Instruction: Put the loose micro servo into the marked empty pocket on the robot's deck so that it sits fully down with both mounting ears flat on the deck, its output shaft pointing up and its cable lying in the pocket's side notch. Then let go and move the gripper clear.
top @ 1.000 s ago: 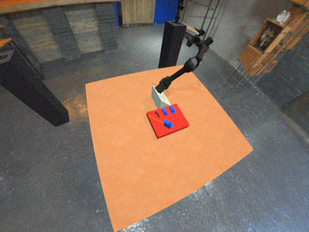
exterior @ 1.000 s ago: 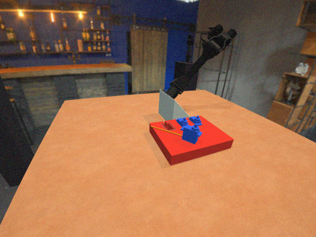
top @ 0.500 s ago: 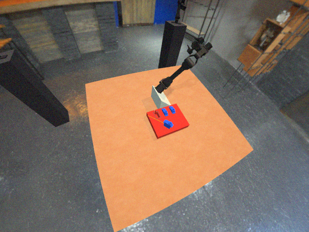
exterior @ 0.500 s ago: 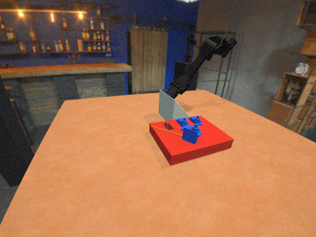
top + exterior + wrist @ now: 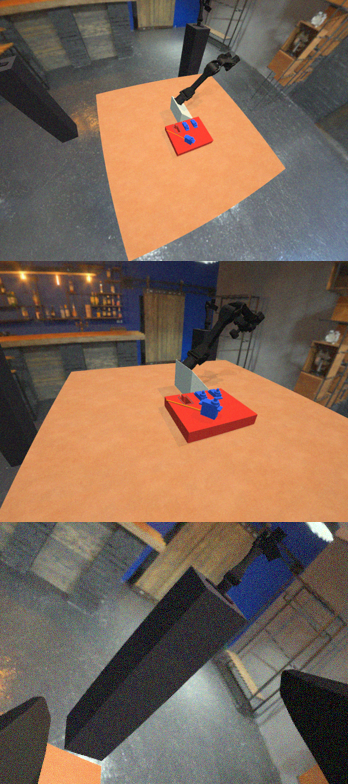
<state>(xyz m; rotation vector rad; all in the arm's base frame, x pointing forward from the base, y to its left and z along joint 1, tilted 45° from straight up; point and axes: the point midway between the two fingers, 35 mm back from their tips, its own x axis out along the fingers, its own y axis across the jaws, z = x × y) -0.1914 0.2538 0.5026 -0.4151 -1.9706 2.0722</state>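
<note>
My gripper tip is now 590 mm to the left of the red deck, 510 mm short of it and 290 mm above it.
</note>
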